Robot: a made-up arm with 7 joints.
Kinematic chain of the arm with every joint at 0, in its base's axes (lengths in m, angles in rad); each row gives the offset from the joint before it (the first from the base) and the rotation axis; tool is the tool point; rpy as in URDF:
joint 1: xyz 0 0 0 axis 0.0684 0.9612 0.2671
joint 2: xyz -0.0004 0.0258 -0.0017 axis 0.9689 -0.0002 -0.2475
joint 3: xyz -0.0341 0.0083 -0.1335 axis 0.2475 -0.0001 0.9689
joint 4: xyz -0.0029 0 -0.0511 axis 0.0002 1 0
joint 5: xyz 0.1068 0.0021 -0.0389 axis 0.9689 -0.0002 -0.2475
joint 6: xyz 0.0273 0 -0.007 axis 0.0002 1 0
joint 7: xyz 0.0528 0 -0.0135 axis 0.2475 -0.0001 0.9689
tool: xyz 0 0 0 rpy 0 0.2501 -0.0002
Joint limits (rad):
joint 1: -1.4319..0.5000
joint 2: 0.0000..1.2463
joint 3: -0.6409..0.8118
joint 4: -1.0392..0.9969
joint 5: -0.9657..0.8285
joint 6: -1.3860..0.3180
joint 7: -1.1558..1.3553
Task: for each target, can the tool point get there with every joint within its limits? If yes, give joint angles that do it. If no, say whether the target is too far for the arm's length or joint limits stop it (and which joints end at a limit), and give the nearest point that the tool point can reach.
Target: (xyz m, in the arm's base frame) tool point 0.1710 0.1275 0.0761
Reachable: yes | joints -0.9417 0.5890 0.5584 -0.3792 -0.0253 -0.5818 1.0442
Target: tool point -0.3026 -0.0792 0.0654
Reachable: no: joint limits stop it (at a limit: joint 1, joint 2, joint 3, joint 4) | nearest point -0.0278 0.0776 0.0890 | short by 0.317 m
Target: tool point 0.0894 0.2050 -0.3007
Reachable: yes | joints -0.0943 0.3524 0.4132 0.7850 -0.5874 -0.2150 0.9640
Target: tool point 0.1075 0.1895 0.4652
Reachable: no: too far | nearest point 0.1106 0.1847 0.2145 | short by 0.251 m
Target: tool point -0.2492 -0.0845 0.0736
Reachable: no: joint limits stop it (at a limit: joint 1, joint 2, joint 3, joint 4) | nearest point -0.0251 0.0732 0.0898 | short by 0.275 m
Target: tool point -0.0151 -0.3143 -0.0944
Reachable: no: joint limits stop it (at a limit: joint 2, joint 3, joint 5) | nearest point 0.0947 -0.0953 -0.1251 | short by 0.247 m
